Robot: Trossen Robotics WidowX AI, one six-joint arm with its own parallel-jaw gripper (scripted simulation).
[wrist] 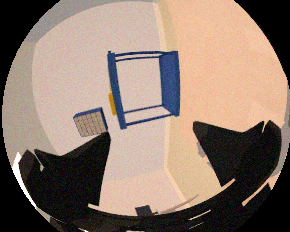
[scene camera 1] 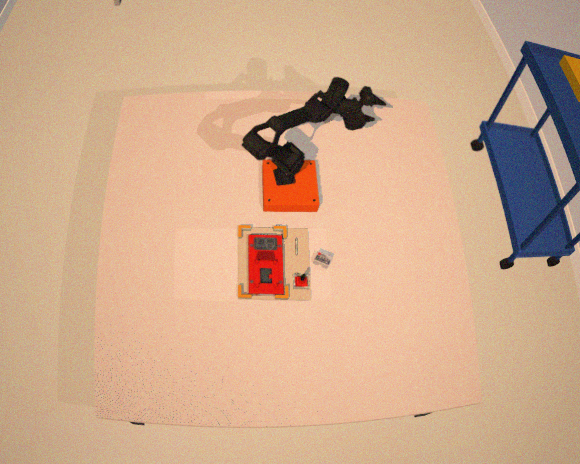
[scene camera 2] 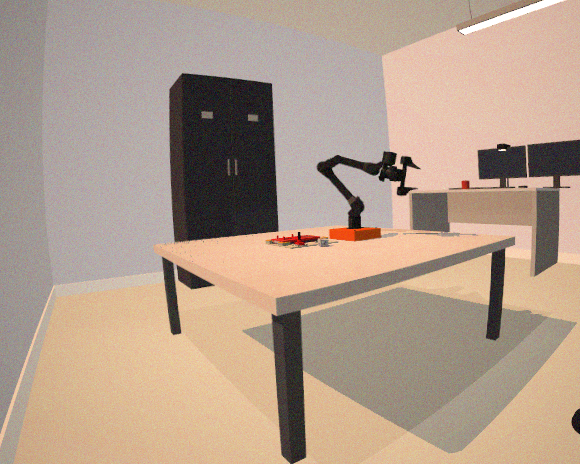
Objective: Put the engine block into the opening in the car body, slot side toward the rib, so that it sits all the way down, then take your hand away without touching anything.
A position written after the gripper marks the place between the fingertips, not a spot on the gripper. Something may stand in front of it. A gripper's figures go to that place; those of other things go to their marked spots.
The gripper (scene camera 1: 380,111): 1.84 m from the lens. A red car body (scene camera 1: 265,253): 1.77 m from the lens.
